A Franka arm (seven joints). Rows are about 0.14 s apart.
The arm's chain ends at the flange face. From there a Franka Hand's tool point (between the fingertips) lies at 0.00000 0.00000 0.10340 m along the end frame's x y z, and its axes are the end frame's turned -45 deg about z.
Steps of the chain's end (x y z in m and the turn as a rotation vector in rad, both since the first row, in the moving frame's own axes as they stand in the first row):
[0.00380 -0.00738 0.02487 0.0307 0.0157 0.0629]
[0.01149 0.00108 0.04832 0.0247 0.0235 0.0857]
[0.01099 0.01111 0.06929 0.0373 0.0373 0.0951]
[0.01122 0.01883 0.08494 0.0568 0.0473 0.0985]
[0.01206 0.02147 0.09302 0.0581 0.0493 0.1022]
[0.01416 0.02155 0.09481 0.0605 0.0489 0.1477]
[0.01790 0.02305 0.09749 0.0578 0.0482 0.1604]
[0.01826 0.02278 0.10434 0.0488 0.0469 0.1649]
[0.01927 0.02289 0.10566 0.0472 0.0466 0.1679]
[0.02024 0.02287 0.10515 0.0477 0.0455 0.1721]
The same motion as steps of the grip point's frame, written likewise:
[0.01133 -0.00352 0.02481 0.0106 0.0328 0.0629]
[0.01088 0.00895 0.04826 0.0008 0.0341 0.0857]
[0.00536 0.01589 0.06915 0.0000 0.0528 0.0951]
[0.00225 0.02093 0.08466 0.0067 0.0736 0.0985]
[0.00121 0.02347 0.09272 0.0062 0.0759 0.1022]
[0.00280 0.02500 0.09450 0.0082 0.0774 0.1477]
[0.00412 0.02888 0.09720 0.0068 0.0750 0.1604]
[0.00378 0.02946 0.10410 0.0013 0.0677 0.1649]
[0.00426 0.03034 0.10543 0.0004 0.0663 0.1679]
[0.00493 0.03091 0.10493 0.0016 0.0659 0.1721]

